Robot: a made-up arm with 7 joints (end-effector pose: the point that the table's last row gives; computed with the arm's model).
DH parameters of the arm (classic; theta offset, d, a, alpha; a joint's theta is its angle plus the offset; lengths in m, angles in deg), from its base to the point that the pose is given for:
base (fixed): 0 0.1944 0 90
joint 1: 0 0.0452 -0.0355 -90
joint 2: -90 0.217 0.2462 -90
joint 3: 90 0.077 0.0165 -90
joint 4: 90 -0.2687 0.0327 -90
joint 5: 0 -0.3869 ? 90
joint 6: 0 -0.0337 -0.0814 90
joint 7: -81.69 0 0.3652 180
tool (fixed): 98.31 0.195 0 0
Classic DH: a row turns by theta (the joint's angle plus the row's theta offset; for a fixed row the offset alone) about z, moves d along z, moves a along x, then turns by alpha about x.
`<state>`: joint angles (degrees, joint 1 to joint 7).
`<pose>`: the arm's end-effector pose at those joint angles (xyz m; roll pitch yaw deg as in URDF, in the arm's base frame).
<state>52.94 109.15 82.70 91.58 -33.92 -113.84 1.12</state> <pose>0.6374 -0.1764 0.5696 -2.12 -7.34 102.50</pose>
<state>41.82 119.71 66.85 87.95 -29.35 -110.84 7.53</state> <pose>0.7145 -0.0490 0.5627 -0.21 -3.39 104.70</pose>
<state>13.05 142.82 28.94 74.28 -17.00 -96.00 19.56</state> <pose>0.7888 0.3037 0.3656 6.98 -8.49 116.38</pose>
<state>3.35 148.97 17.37 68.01 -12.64 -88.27 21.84</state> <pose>0.7609 0.4138 0.2765 9.79 -13.94 120.46</pose>
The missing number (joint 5, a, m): -0.0965
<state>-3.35 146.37 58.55 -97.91 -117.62 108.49 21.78</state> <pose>-0.4314 0.2793 -0.1275 168.73 -22.68 163.60</pose>
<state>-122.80 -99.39 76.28 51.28 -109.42 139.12 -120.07</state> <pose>-0.2869 0.3977 -0.0064 81.37 -19.56 -131.45</pose>
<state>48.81 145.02 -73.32 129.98 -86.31 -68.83 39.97</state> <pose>-0.4376 -0.2964 0.4544 155.83 20.43 139.89</pose>
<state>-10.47 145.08 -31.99 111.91 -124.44 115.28 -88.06</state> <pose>0.7784 -0.2284 0.8185 11.47 29.18 36.66</pose>
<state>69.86 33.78 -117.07 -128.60 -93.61 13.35 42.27</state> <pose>-0.2827 -0.0772 0.7682 -107.35 -51.41 157.07</pose>
